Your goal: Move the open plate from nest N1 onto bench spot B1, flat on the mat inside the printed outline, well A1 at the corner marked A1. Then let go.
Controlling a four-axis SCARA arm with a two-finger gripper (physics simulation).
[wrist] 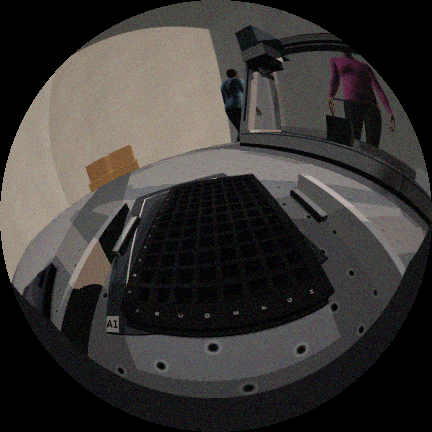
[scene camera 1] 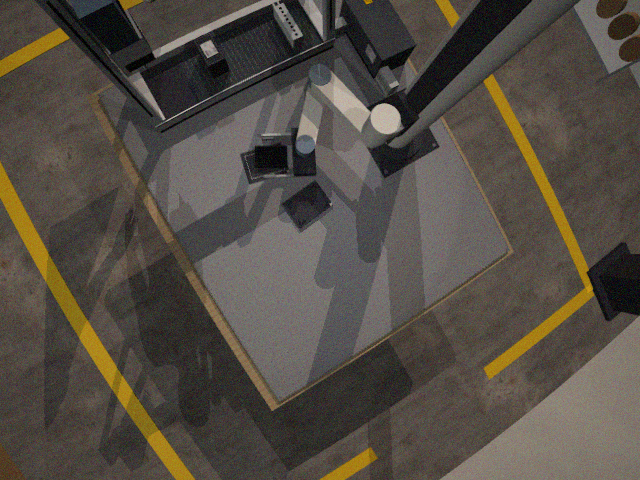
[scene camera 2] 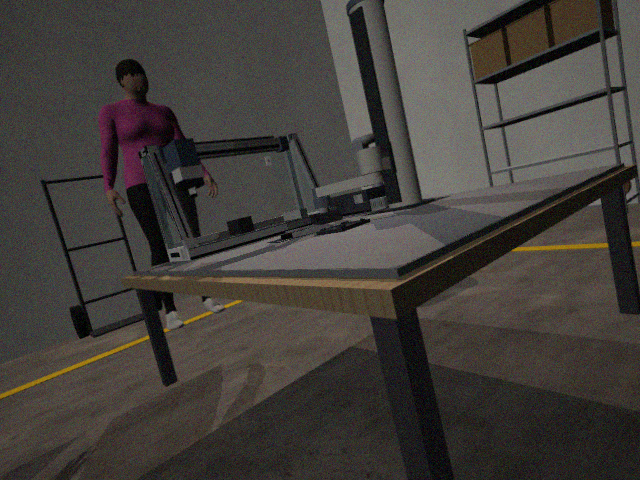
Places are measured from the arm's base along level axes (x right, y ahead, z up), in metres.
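Pixels of known places: gripper, fingertip midpoint: (wrist: 212, 194) (scene camera 1: 262, 156) (scene camera 2: 289, 234).
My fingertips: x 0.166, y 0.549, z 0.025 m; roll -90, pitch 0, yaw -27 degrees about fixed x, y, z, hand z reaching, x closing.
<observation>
Behind a point stands the place of what it marks.
The open plate (scene camera 1: 271, 157) @[x 0.145, y 0.522, z 0.025 m] (wrist: 215, 250) @[x 0.136, y 0.495, z 0.029 m] is black with a grid of wells. It lies over bench spot B1 (scene camera 1: 249, 173) @[x 0.135, y 0.629, z 0.015 m] (wrist: 118, 295) @[x 0.076, y 0.507, z 0.015 m], a dark printed patch. In the wrist view the plate is turned slightly against the patch, whose left strip and white line show beside it; a dark corner of the patch shows past its right side. The plate's A corner is nearest the A1 mark (wrist: 113, 324). Whether its underside is fully flat is hidden. My gripper (scene camera 1: 275, 156) @[x 0.166, y 0.549, z 0.025 m] (wrist: 212, 194) @[x 0.166, y 0.549, z 0.025 m] is open, with fingers apart from the plate on both sides.
A dark nest (scene camera 1: 307, 205) @[x -0.091, y 0.493, z 0.024 m] (scene camera 2: 343, 226) @[x -0.141, y 0.538, z 0.026 m] stands close by. A gantry machine (scene camera 1: 248, 80) @[x 0.451, y 0.450, z 0.054 m] (scene camera 2: 237, 146) @[x 0.623, y 0.409, z 0.482 m] with a small block (scene camera 1: 212, 57) @[x 0.540, y 0.535, z 0.132 m] and a holed strip (scene camera 1: 287, 23) @[x 0.557, y 0.213, z 0.107 m] stands at the back. A dark box (scene camera 1: 379, 36) @[x 0.343, y -0.080, z 0.128 m] is beside it. A person in pink (scene camera 2: 139, 124) (wrist: 354, 80) stands behind.
</observation>
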